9 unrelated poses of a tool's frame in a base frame.
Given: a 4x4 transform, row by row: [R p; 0 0 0 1], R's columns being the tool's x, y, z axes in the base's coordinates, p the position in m. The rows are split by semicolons.
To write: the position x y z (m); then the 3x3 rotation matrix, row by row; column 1 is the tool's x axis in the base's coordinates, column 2 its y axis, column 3 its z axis. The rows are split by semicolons. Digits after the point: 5 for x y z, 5 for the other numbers.
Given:
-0.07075 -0.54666 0.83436 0.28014; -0.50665 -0.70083 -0.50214 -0.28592; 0.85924 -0.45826 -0.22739 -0.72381; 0 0 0 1
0.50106 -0.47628 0.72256 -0.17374; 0.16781 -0.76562 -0.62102 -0.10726; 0.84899 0.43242 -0.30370 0.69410; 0 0 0 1
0.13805 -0.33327 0.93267 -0.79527; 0.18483 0.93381 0.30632 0.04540; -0.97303 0.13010 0.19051 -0.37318; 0 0 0 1
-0.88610 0.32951 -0.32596 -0.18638; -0.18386 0.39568 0.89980 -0.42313; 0.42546 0.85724 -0.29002 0.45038; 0 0 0 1
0.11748 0.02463 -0.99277 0.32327; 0.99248 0.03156 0.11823 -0.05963; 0.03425 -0.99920 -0.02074 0.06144; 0 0 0 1
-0.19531 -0.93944 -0.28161 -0.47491; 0.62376 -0.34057 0.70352 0.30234; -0.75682 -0.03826 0.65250 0.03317; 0 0 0 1
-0.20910 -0.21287 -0.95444 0.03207; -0.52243 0.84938 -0.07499 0.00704; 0.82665 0.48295 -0.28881 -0.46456; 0 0 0 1
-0.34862 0.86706 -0.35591 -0.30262; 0.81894 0.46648 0.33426 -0.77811; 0.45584 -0.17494 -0.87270 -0.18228; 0 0 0 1
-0.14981 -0.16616 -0.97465 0.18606; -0.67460 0.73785 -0.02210 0.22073; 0.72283 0.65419 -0.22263 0.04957; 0 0 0 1
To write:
0.28014 -0.28592 -0.72381; -0.07075 -0.54666 0.83436; -0.50665 -0.70083 -0.50214; 0.85924 -0.45826 -0.22739
-0.17374 -0.10726 0.69410; 0.50106 -0.47628 0.72256; 0.16781 -0.76562 -0.62102; 0.84899 0.43242 -0.30370
-0.79527 0.04540 -0.37318; 0.13805 -0.33327 0.93267; 0.18483 0.93381 0.30632; -0.97303 0.13010 0.19051
-0.18638 -0.42313 0.45038; -0.88610 0.32951 -0.32596; -0.18386 0.39568 0.89980; 0.42546 0.85724 -0.29002
0.32327 -0.05963 0.06144; 0.11748 0.02463 -0.99277; 0.99248 0.03156 0.11823; 0.03425 -0.99920 -0.02074
-0.47491 0.30234 0.03317; -0.19531 -0.93944 -0.28161; 0.62376 -0.34057 0.70352; -0.75682 -0.03826 0.65250
0.03207 0.00704 -0.46456; -0.20910 -0.21287 -0.95444; -0.52243 0.84938 -0.07499; 0.82665 0.48295 -0.28881
-0.30262 -0.77811 -0.18228; -0.34862 0.86706 -0.35591; 0.81894 0.46648 0.33426; 0.45584 -0.17494 -0.87270
0.18606 0.22073 0.04957; -0.14981 -0.16616 -0.97465; -0.67460 0.73785 -0.02210; 0.72283 0.65419 -0.22263

